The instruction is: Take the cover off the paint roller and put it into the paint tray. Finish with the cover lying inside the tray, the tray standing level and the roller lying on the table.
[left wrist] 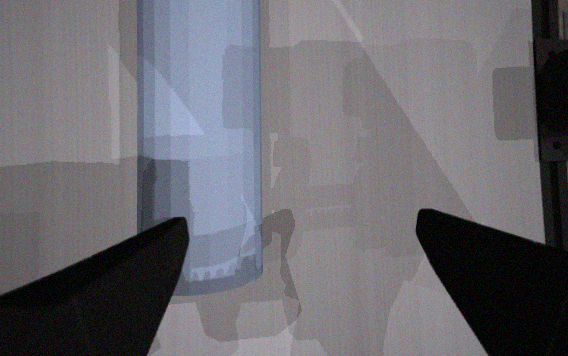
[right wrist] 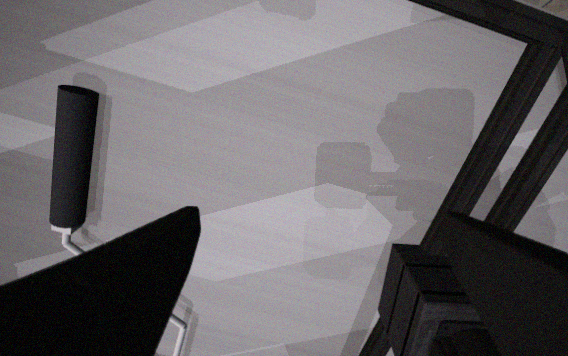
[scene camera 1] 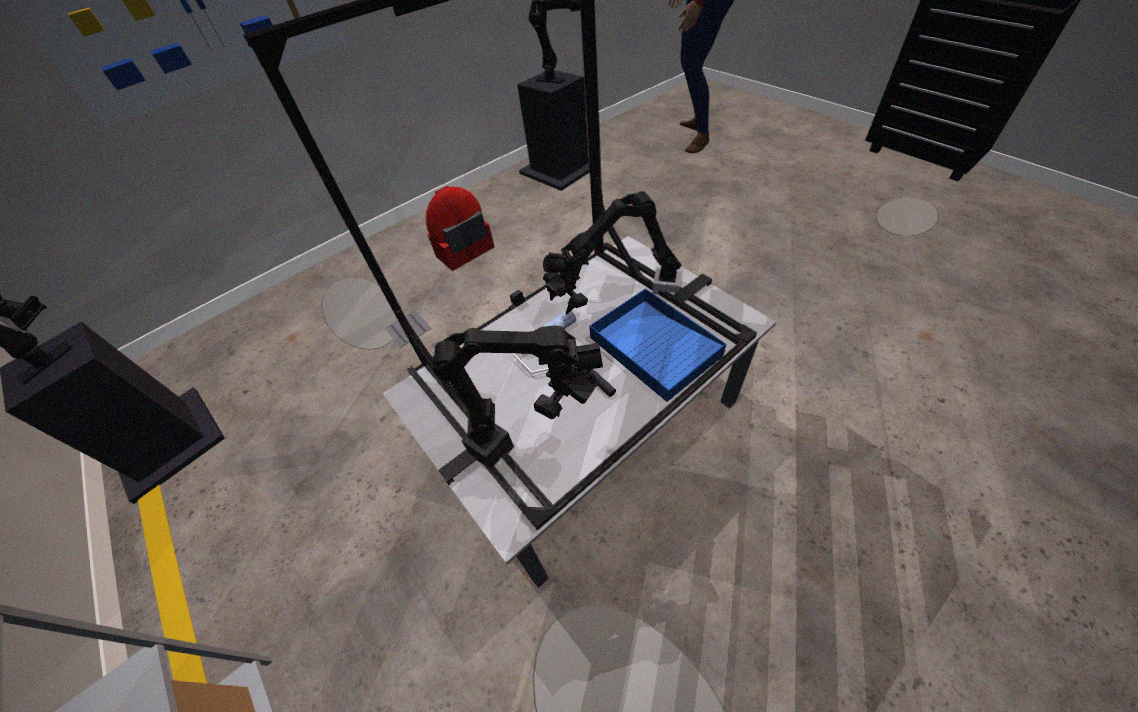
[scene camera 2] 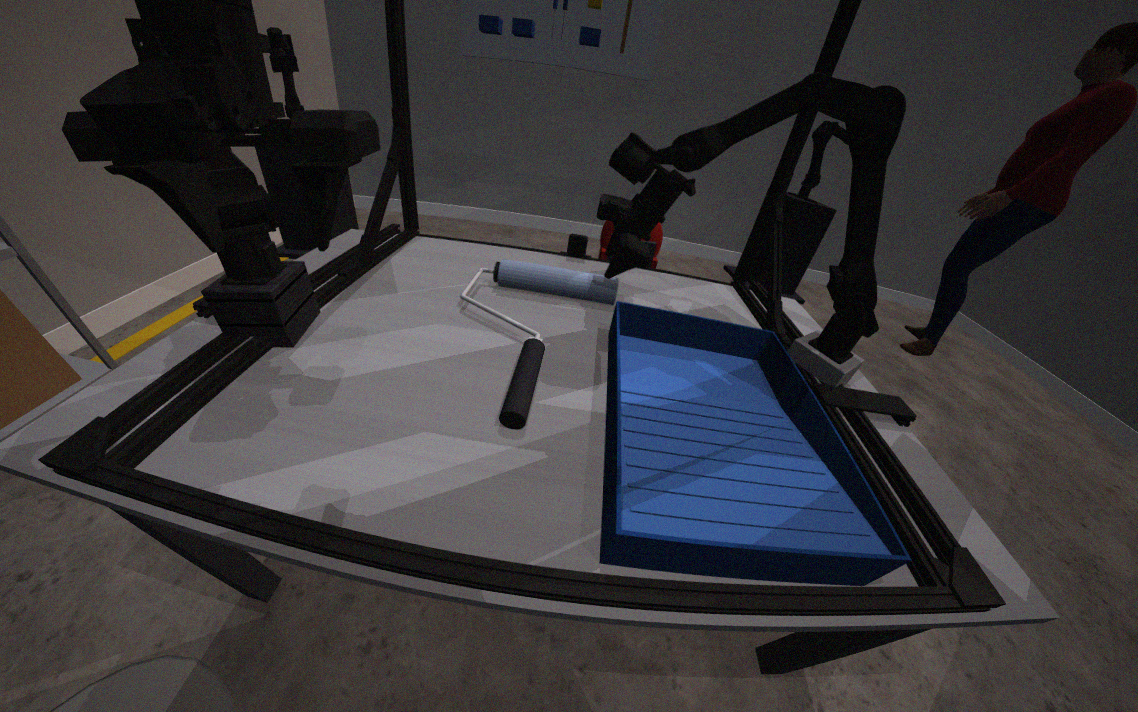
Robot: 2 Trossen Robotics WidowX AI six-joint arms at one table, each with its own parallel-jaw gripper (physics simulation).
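Frame: origin at the left arm's base, x back, y down, z right, level; centimetres.
Seen in the pictures: left gripper, fingertip midpoint: [left wrist: 302, 224] [scene camera 1: 558, 307] [scene camera 2: 606, 265]; right gripper, fingertip midpoint: [right wrist: 320, 221] [scene camera 1: 566, 403] [scene camera 2: 271, 250]; left arm's base at its link origin: [scene camera 1: 667, 276] [scene camera 2: 830, 349]; right arm's base at its link origin: [right wrist: 466, 347] [scene camera 1: 484, 436] [scene camera 2: 255, 274].
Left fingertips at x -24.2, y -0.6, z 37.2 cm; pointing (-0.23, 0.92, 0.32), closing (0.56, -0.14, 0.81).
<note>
Pixels of each thing's top centre, then the offset from my left fingertips to it. "spot": a spot on its surface instead. Level surfaces: height alone.
- light-blue cover at its top centre: [scene camera 2: 559, 268] [scene camera 1: 546, 326] dz +2.0, dx -9.6, dy +0.7 cm
- roller's black handle at a spot on its surface: [right wrist: 75, 155] [scene camera 2: 515, 377] spot: dz -21.1, dx -28.3, dy +3.1 cm
- bent white wire frame at a spot on its surface: [scene camera 2: 501, 316] spot: dz -6.3, dx -24.5, dy +3.6 cm
- blue paint tray at its top centre: [scene camera 2: 727, 395] [scene camera 1: 655, 334] dz -36.9, dx -7.6, dy -0.4 cm
- white table at its surface level: dy +6.1 cm
The light-blue cover [scene camera 1: 560, 321] [scene camera 2: 549, 279] [left wrist: 200, 100] is on the paint roller, which lies on the table. The roller's black handle [scene camera 2: 522, 382] [right wrist: 75, 155] and bent white wire frame [scene camera 2: 501, 316] also show. The blue paint tray [scene camera 1: 629, 367] [scene camera 2: 738, 560] stands level to the right of the roller in scene camera 2, with no cover in it. My left gripper [left wrist: 302, 224] is open above the cover's free end; one finger overlaps that end in the left wrist view. My right gripper [right wrist: 320, 221] is open and empty above the table, to the handle's left in scene camera 2.
A dark metal frame [scene camera 2: 537, 564] runs along the edges of the white table [scene camera 2: 377, 503], with uprights at the back. A small black block [scene camera 2: 577, 244] stands at the back edge. The right arm's base [scene camera 2: 260, 303] stands at the left in scene camera 2.
</note>
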